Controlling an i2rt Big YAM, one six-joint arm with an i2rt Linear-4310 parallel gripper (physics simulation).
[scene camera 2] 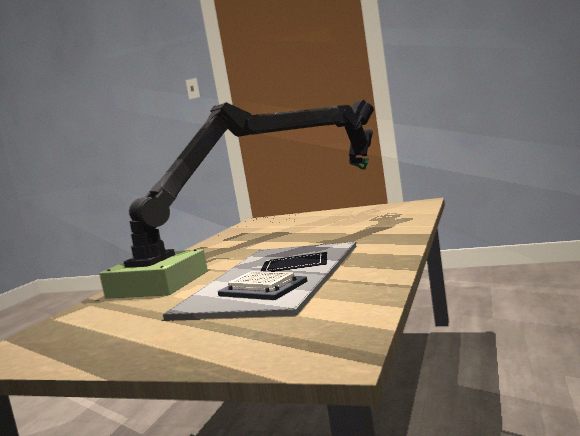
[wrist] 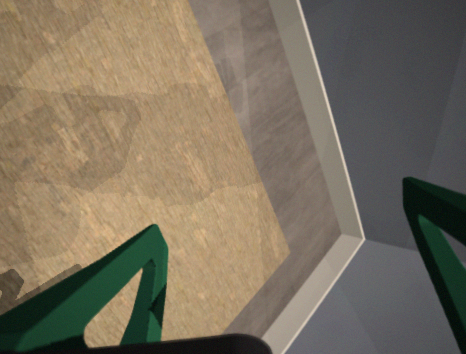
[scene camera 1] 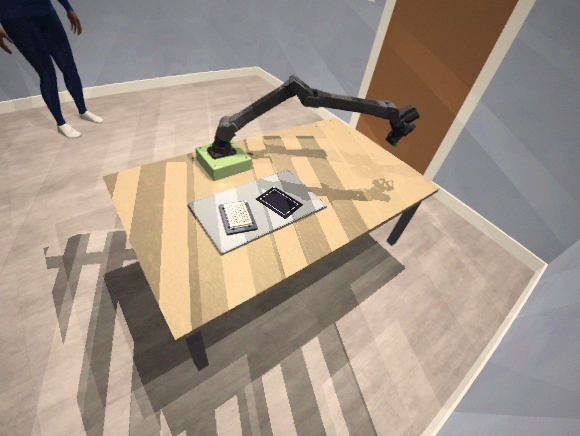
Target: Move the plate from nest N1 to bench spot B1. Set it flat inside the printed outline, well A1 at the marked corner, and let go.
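Frame: origin at the arm's base, x ahead, y left, z up, level; centimetres.
Seen in the pictures: gripper, fingertip midpoint: [scene camera 2: 365, 158] [wrist: 277, 215] [scene camera 1: 402, 138]; arm's base, origin of the base link: [scene camera 2: 150, 260] [scene camera 1: 221, 152].
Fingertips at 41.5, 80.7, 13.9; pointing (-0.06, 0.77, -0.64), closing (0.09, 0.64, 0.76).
Note:
Offsets run from my fingertips to a thing's middle, as dx, dy, dz. "pt": to the spot under its first point. Level surfaces: height alone.
The white well plate {-3.7, -91.5, -17.5} [scene camera 1: 237, 215] [scene camera 2: 262, 280] lies flat on the dark nest {-3.6, -91.5, -18.4} [scene camera 1: 249, 229] [scene camera 2: 272, 295], at the left part of the grey board in scene camera 1. The dark spot with the printed white outline {pt -3.5, -70.8, -19.2} [scene camera 1: 280, 202] [scene camera 2: 296, 261] is beside it on the same board, with nothing on it. My gripper [scene camera 1: 394, 144] [scene camera 2: 360, 165] [wrist: 277, 215] is open and empty, high above the far right part of the table, well away from the plate. The wrist view shows its green fingers wide apart. Which corner is marked cannot be told.
The grey board [scene camera 1: 212, 234] [scene camera 2: 200, 310] lies on the wooden table {dz -20.7} [scene camera 1: 150, 240] [scene camera 2: 200, 350] [wrist: 200, 150]. The arm stands on a green base block [scene camera 1: 225, 166] [scene camera 2: 185, 272] at the table's back edge. A person [scene camera 1: 47, 65] stands behind the table. A brown door [scene camera 1: 430, 60] [scene camera 2: 300, 65] is beyond it.

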